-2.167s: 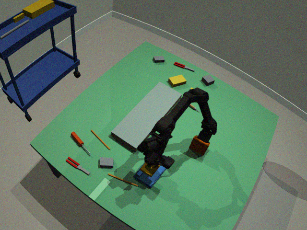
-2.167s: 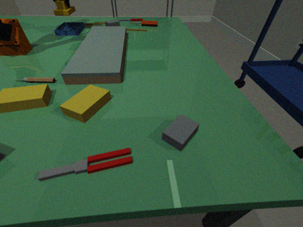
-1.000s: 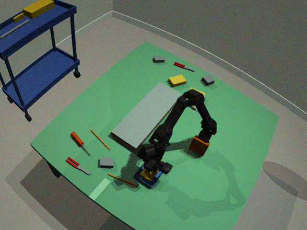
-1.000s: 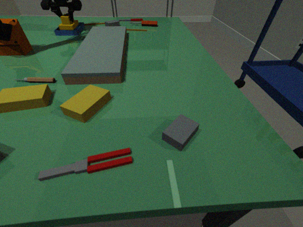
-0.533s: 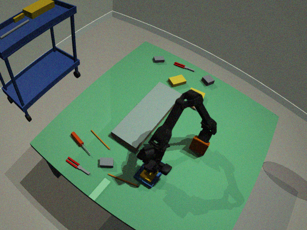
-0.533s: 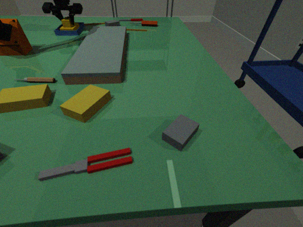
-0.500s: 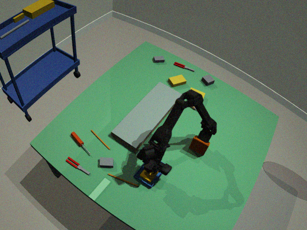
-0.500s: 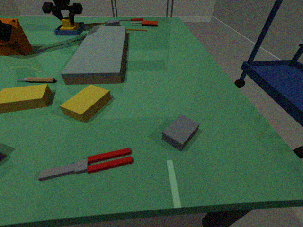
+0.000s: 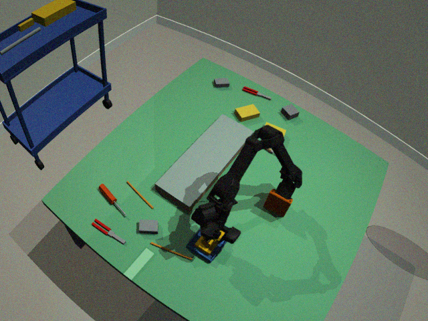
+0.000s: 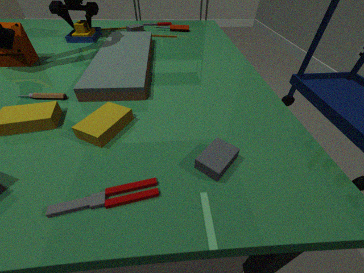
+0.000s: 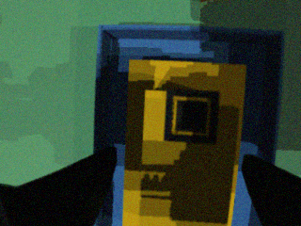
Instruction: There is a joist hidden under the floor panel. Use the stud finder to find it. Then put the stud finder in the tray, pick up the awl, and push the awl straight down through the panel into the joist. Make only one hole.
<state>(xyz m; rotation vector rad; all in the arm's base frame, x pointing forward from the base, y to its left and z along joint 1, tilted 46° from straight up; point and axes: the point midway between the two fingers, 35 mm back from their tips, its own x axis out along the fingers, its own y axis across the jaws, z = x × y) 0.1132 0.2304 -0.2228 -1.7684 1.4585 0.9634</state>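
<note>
Now: gripper tip 10 mm to the right of the yellow stud finder and 10 mm below it. Round my gripper tip: awl 550 mm to the right, 90 mm ahead, 30 mm below; then blue tray 20 mm below.
</note>
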